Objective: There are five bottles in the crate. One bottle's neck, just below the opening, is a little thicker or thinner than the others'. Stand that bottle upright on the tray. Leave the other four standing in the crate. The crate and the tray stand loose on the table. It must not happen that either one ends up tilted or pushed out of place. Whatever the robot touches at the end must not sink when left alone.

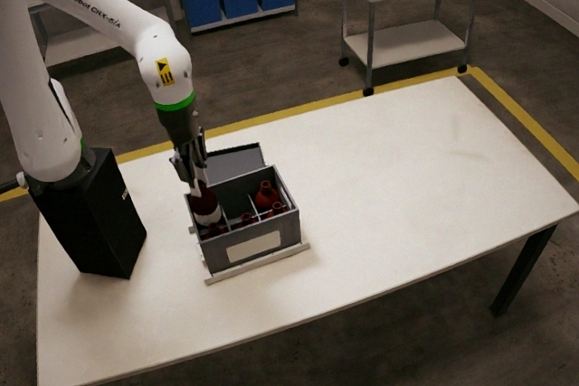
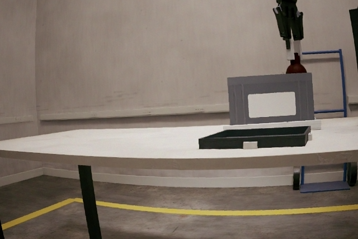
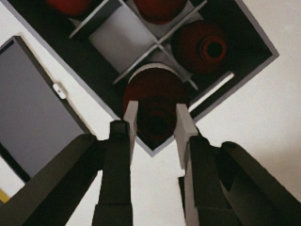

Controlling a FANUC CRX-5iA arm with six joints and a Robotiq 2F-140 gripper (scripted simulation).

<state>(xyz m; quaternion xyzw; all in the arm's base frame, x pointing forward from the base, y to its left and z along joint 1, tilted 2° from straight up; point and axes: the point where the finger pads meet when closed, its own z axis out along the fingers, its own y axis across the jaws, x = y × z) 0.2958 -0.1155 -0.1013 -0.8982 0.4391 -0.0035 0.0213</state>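
Right now the bottle is 90 mm below my hand. Also, from my hand: crate 80 mm ahead, 50 mm to the right, 170 mm below; dark tray 140 mm ahead, 230 mm to the left, 240 mm below.
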